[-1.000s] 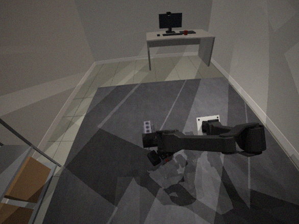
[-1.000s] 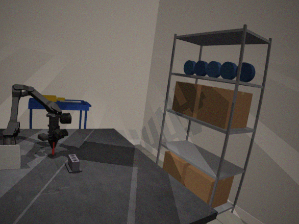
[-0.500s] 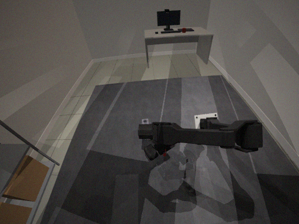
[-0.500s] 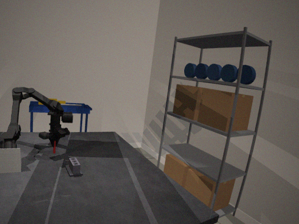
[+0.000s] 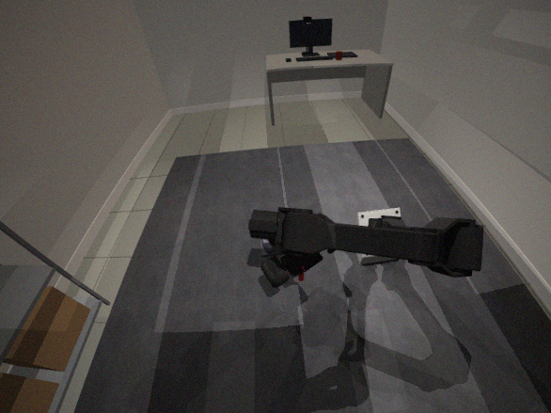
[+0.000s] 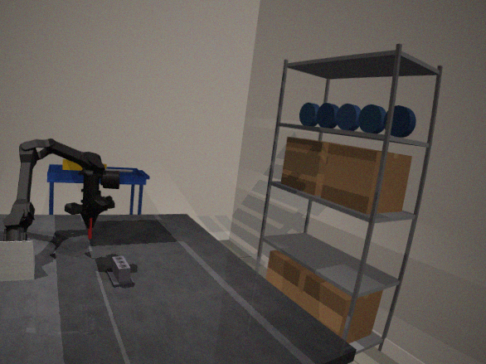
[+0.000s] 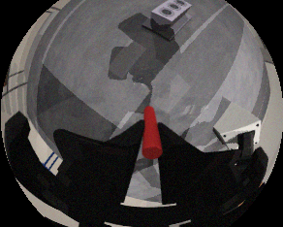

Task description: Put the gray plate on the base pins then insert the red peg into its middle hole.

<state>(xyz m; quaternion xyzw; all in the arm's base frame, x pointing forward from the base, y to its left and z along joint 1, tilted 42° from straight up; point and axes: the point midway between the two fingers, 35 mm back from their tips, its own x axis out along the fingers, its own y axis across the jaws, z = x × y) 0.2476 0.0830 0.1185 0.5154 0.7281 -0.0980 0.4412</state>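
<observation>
The gray plate lies 18 cm to the right of my gripper tip, 10 cm ahead of it and 7 cm below it. From my gripper tip the other things lie so: base: 18 cm to the right, 11 cm below, 10 cm ahead; then red peg: right at my gripper tip.
</observation>
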